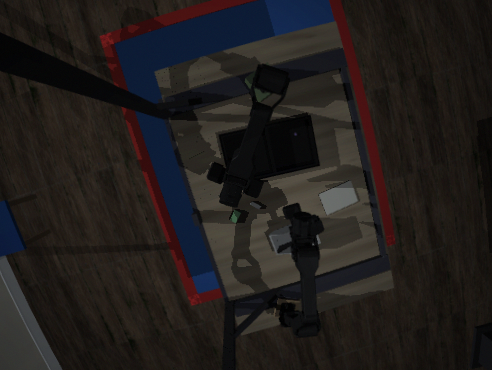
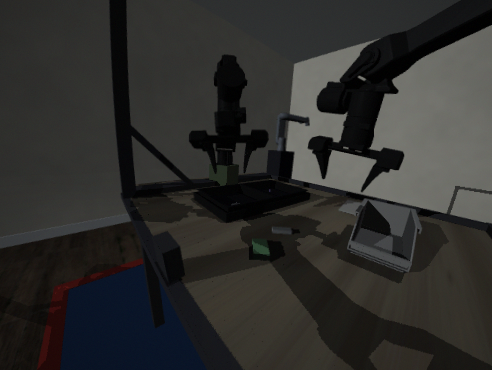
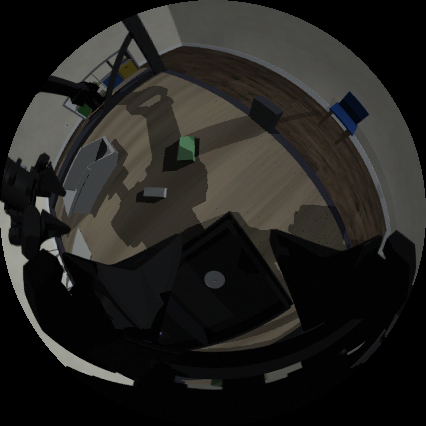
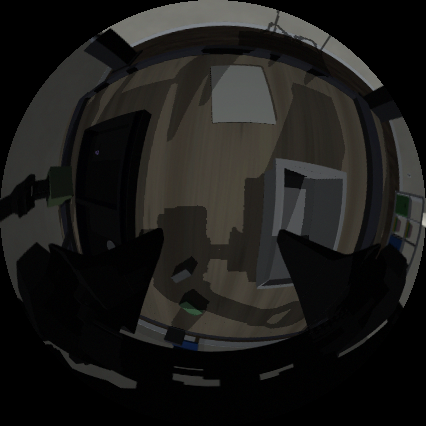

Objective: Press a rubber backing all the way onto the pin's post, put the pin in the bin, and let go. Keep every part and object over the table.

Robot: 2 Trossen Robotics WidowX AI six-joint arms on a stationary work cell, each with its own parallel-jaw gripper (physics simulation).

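Frame: origin at the left arm's base, x ahead, y left, z up, level; centimetres.
Where they show: left gripper, between the fingertips: [image 2: 230, 173] [image 3: 226, 237]; right gripper, between the fingertips: [image 2: 341, 184] [image 3: 66, 210] [image 4: 222, 235]; left arm's base, origin of its link: [image 2: 224, 164] [image 4: 47, 187]; right arm's base, origin of its link: [image 1: 287, 309] [image 3: 98, 103].
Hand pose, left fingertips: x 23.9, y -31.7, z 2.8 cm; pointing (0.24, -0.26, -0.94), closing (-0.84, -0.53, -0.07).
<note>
Each offset is from my left fingertips to the centre of the thing.
A grey disc with a small dot at its centre [image 3: 214, 279] [image 4: 111, 244], seemingly the pin, lies in one compartment of the black tray {dx -1.3, dy +19.2, dz -10.2 cm} [image 1: 314, 135] [image 2: 227, 215] [image 3: 260, 260] [image 4: 142, 150]. A tiny purple piece {dx -0.3, dy +31.5, dz -11.3 cm} [image 1: 295, 134] [image 2: 270, 190] [image 3: 160, 333] [image 4: 97, 152], seemingly the rubber backing, lies in the other compartment. The grey bin {dx +33.8, dy +6.2, dz -8.5 cm} [image 1: 280, 240] [image 2: 380, 256] [image 3: 90, 185] [image 4: 269, 220] stands open on the table. My left gripper [image 2: 230, 171] [image 3: 226, 237] is open and empty above the tray. My right gripper [image 2: 343, 184] [image 4: 222, 235] is open and empty, high near the bin.
A green block {dx +12.5, dy -8.3, dz -11.5 cm} [image 1: 235, 216] [image 2: 260, 247] [image 3: 186, 149] and a small grey bar {dx +13.8, dy +1.2, dz -11.7 cm} [image 1: 258, 205] [image 2: 283, 230] [image 3: 155, 192] lie between the tray and the near edge. A pale flat plate {dx +32.6, dy +31.6, dz -11.9 cm} [image 1: 339, 197] [image 4: 241, 95] lies beyond the bin. A dark block {dx +3.3, dy -20.9, dz -9.0 cm} [image 2: 171, 257] [image 3: 266, 114] is at the table's edge.
</note>
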